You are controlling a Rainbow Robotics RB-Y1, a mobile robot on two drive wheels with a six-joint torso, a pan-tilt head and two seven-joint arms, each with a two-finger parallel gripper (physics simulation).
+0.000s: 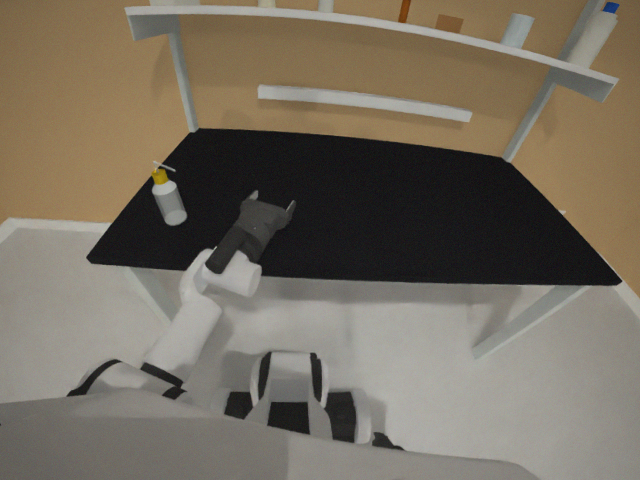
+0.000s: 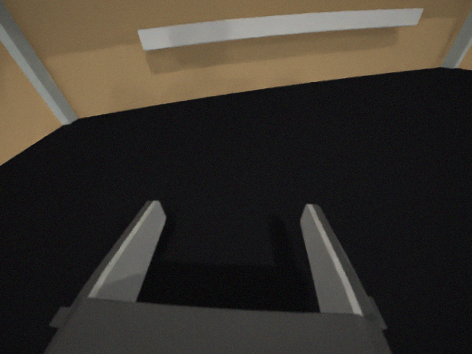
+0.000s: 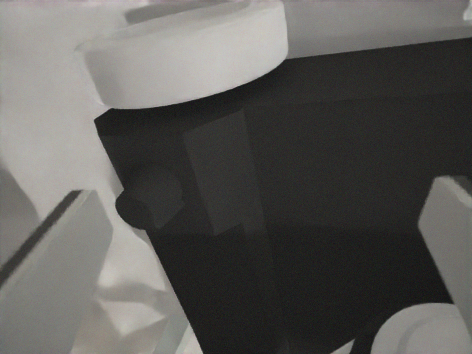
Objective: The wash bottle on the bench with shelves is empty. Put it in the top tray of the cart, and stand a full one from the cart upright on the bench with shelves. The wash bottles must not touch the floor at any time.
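Frame: origin at the robot's base, x right, y ahead, z up, level; centimetres.
Seen in the pictures: left gripper, fingertip midpoint: (image 1: 275,197) (image 2: 231,211); right gripper, fingertip midpoint: (image 3: 259,206).
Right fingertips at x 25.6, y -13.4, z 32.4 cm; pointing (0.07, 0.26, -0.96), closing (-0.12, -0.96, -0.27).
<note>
A point is followed by its place in that frame.
A wash bottle (image 1: 169,202) {y 35.2, x -31.1, z 83.7 cm} with a yellow cap, thin white spout and greyish translucent body stands upright near the left edge of the black bench top (image 1: 392,222) {y 39.6, x 27.8, z 76.2 cm} (image 2: 240,150) {y 57.6, x -1.0, z 76.2 cm}. Its contents cannot be made out. My left gripper (image 1: 273,198) {y 41.7, x -5.6, z 81.2 cm} (image 2: 231,211) {y 41.7, x -5.6, z 81.2 cm} is open and empty over the left part of the bench, to the right of the bottle. My right gripper (image 3: 259,206) {y -13.4, x 25.6, z 32.4 cm} is open, its fingers wide apart, low beside the robot's own dark and white body parts. The cart and its wash bottles do not show.
Above the bench, a shelf (image 1: 336,19) {y 66.8, x 8.0, z 120.6 cm} holds an orange bottle (image 1: 404,10) {y 79.6, x 28.9, z 125.1 cm}, a brown box (image 1: 448,23) {y 78.2, x 42.9, z 124.0 cm}, a pale cylinder (image 1: 516,31) {y 79.6, x 67.3, z 126.3 cm} and a blue-capped white bottle (image 1: 593,40) {y 72.2, x 90.0, z 129.5 cm}. A white rail (image 1: 361,101) {y 92.8, x 23.8, z 93.4 cm} (image 2: 280,27) {y 92.9, x 21.7, z 93.0 cm} is on the wall. Shelf posts rise at the bench's back corners.
</note>
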